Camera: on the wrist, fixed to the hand. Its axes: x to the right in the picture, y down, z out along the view.
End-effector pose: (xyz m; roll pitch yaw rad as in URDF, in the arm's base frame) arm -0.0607 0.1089 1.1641 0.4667 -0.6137 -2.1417
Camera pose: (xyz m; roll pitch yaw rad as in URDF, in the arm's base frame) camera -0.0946 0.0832 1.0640 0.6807 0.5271 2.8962
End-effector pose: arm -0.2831 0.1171 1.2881 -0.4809 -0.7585 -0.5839
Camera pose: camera -0.3216 0.0303 1.2351 0.7964 -0.1985 -2.4387
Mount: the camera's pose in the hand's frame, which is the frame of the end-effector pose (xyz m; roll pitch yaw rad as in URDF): -0.0250 -0.0602 -0.0870 -0.0106 0.1414 -1.6352
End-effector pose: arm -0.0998 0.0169 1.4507 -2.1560 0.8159 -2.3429
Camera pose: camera -0.1659 0.0053 1.5362 -1.9765 -0.7262 -1.7330
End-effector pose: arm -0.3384 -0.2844 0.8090 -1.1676 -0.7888 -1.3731
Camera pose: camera -0.4464 -0.2727 0.8062 1.1142 -0.5898 2.4403
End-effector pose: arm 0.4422 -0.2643 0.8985 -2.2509 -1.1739 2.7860
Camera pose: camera 0.5494 -0.2723 0.9147 1.7768 -0.2759 -0.9164
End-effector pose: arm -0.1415 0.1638 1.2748 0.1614 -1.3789 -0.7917
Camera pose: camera -0.1113 0.0685 1.2320 1.3849 0.1196 -2.0763
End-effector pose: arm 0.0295 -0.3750 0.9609 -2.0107 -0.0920 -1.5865
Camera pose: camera -0.0231 -0.3409 1.0497 2.6600 -1.2346 0.4601
